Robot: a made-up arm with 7 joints.
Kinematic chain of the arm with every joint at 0, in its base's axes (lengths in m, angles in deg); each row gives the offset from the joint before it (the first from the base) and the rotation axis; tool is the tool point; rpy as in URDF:
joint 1: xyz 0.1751 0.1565 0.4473 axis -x
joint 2: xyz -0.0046 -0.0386 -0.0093 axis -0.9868 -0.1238 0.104
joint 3: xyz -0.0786 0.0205 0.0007 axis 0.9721 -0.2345 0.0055
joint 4: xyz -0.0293 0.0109 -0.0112 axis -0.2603 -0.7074 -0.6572
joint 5: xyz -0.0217 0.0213 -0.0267 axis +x
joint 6: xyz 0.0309 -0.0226 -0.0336 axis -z
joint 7: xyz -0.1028 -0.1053 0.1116 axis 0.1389 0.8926 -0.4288
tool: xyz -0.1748 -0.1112 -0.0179 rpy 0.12 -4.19 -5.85
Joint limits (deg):
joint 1: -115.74..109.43
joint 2: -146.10..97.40
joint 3: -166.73..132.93
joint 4: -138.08..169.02
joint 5: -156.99..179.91
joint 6: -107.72..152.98
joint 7: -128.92..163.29
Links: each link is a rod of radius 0.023 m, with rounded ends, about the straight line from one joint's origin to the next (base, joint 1, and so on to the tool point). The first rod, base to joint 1, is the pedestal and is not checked.
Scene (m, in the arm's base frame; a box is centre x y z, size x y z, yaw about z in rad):
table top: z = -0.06
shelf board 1: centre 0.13 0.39 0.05 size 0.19 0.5 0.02 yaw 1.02
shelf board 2: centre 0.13 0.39 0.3 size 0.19 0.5 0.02 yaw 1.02
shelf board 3: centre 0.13 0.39 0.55 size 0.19 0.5 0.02 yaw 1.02
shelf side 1: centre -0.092 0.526 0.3 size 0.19 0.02 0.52 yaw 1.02
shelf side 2: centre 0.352 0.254 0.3 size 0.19 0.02 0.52 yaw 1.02
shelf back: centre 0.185 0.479 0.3 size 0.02 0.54 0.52 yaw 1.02
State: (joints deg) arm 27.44 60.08 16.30 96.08 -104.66 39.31 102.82
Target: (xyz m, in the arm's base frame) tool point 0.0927 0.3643 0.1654
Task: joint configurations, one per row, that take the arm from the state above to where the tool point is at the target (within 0.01 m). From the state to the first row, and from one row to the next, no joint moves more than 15 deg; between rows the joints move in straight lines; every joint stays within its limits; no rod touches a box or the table.
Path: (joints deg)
1: 24.30 64.74 16.87 92.76 -91.42 41.04 98.50
2: 21.17 69.41 17.43 89.44 -78.17 42.77 94.18
3: 18.03 74.08 18.00 86.11 -64.93 44.50 89.87
4: 14.90 78.74 18.56 82.79 -51.68 46.22 85.55
5: 11.76 83.40 19.13 79.47 -38.44 47.95 81.23
6: 8.63 88.07 19.69 76.15 -25.19 49.68 76.91
7: 5.49 92.74 20.26 72.82 -11.95 51.41 72.60
8: 2.36 97.40 20.82 69.50 1.29 53.14 68.28
9: 4.26 89.62 22.23 69.04 -12.19 48.05 73.20
10: 6.17 81.84 23.65 68.59 -25.68 42.96 78.11
11: 8.08 74.06 25.06 68.13 -39.16 37.86 83.03
12: 9.98 66.28 26.48 67.67 -52.65 32.77 87.94
13: 11.89 58.50 27.89 67.21 -66.13 27.68 92.86
14: 13.79 50.73 29.30 66.75 -79.62 22.59 97.78

